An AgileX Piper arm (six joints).
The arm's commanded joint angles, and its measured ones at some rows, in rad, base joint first. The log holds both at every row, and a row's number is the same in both.
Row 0, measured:
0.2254, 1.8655, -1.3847, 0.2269, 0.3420, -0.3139
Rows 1 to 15, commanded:
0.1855, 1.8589, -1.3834, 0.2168, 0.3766, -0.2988
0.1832, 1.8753, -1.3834, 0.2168, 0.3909, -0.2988
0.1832, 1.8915, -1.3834, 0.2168, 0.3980, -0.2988
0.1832, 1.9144, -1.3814, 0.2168, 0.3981, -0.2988
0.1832, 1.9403, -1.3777, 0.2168, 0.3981, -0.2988
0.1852, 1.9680, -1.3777, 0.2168, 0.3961, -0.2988
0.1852, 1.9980, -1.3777, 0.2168, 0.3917, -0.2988
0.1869, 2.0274, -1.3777, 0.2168, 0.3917, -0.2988
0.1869, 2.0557, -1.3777, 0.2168, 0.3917, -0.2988
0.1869, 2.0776, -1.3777, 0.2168, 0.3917, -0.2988
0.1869, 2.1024, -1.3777, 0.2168, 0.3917, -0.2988
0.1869, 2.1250, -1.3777, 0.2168, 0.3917, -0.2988
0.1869, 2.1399, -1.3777, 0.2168, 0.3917, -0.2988
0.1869, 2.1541, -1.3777, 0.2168, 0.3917, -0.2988
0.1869, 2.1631, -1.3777, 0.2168, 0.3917, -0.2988
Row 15, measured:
0.1864, 2.1199, -1.3825, 0.2235, 0.3934, -0.3029
